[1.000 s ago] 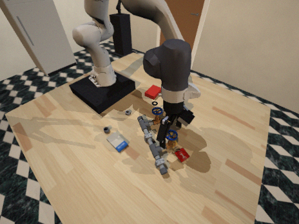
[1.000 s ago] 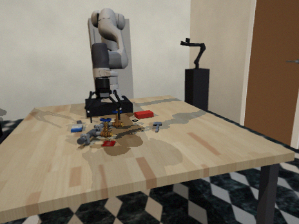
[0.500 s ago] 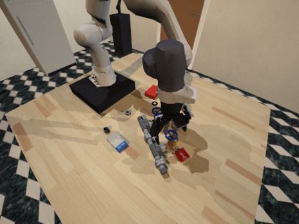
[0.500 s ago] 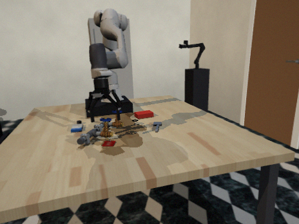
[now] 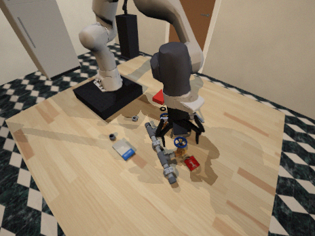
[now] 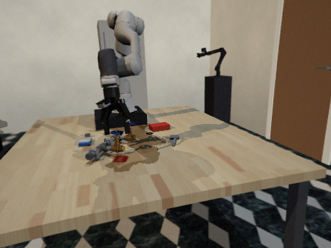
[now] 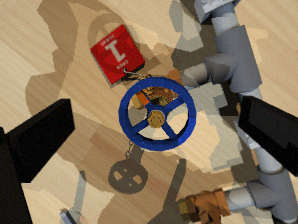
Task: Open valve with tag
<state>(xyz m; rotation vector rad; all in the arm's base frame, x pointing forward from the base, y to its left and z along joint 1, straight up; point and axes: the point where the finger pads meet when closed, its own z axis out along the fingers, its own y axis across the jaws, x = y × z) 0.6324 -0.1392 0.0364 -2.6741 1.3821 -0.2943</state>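
Now: the red tag 10 cm below my hand and 8 cm ahead of it. Also, from my hand: red block: 31 cm to the left, 31 cm behind, 9 cm below; then grey tool: 32 cm to the left, 10 cm below, 6 cm behind; then blue card: 23 cm behind, 15 cm to the right, 10 cm below.
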